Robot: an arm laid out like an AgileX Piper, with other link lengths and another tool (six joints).
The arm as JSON. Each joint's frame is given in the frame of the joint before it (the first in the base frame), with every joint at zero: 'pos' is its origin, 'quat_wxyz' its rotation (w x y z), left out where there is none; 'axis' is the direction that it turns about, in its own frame. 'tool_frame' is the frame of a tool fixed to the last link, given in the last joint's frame.
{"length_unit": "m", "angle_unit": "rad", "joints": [
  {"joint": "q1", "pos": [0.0, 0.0, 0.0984], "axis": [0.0, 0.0, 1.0]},
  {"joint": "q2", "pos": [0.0, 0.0, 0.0], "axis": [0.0, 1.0, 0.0]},
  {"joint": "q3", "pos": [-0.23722, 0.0, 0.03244], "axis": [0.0, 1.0, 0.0]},
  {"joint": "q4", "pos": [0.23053, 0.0, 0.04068], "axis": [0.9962, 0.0, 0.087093]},
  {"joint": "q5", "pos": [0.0, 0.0, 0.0], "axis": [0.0, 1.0, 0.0]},
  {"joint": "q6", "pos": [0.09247, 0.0, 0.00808], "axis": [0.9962, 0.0, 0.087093]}
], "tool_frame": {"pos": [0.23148, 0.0, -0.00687], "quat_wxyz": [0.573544, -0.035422, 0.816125, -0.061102]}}
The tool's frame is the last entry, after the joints.
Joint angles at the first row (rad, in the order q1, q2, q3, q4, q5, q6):
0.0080, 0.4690, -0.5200, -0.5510, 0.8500, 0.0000
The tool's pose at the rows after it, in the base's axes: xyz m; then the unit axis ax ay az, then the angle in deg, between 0 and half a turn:
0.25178 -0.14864 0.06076 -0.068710 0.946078 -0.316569 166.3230
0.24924 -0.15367 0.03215 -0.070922 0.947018 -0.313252 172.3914
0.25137 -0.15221 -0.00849 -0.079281 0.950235 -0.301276 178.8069
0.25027 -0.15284 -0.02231 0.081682 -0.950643 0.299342 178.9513
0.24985 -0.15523 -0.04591 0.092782 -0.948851 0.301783 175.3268
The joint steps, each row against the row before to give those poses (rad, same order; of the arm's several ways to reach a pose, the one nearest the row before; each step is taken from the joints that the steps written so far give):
0.0000, 0.1770, 0.0000, -0.0820, -0.0080, 0.1099
0.0000, 0.1430, 0.0000, -0.0400, -0.0150, 0.0640
0.0000, 0.2060, 0.0000, -0.0470, -0.0630, 0.0971
0.0000, 0.0700, 0.0000, -0.0230, -0.0190, 0.0370
0.0000, 0.1280, 0.0000, -0.0610, -0.0420, 0.0680

